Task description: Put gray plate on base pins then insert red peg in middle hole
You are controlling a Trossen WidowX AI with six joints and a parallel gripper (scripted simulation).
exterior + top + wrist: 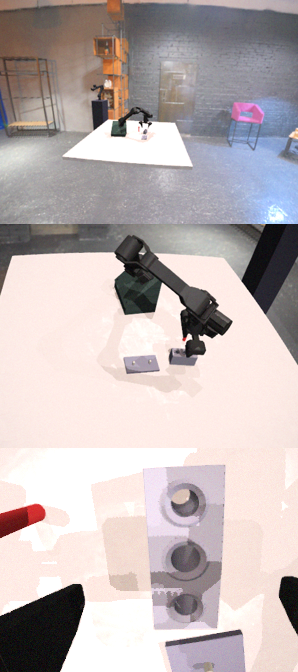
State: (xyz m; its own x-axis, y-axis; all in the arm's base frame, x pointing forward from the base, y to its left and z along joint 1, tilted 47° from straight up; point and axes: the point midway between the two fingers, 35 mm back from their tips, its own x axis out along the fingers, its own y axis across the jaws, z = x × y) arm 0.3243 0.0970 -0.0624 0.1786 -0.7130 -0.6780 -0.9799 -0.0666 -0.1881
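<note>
Now: gripper tip 40 mm above the gray plate. Round my gripper tip: base 150 mm to the right, 70 mm below, 20 mm ahead; then red peg 100 mm behind, 40 mm to the left, 40 mm below.
</note>
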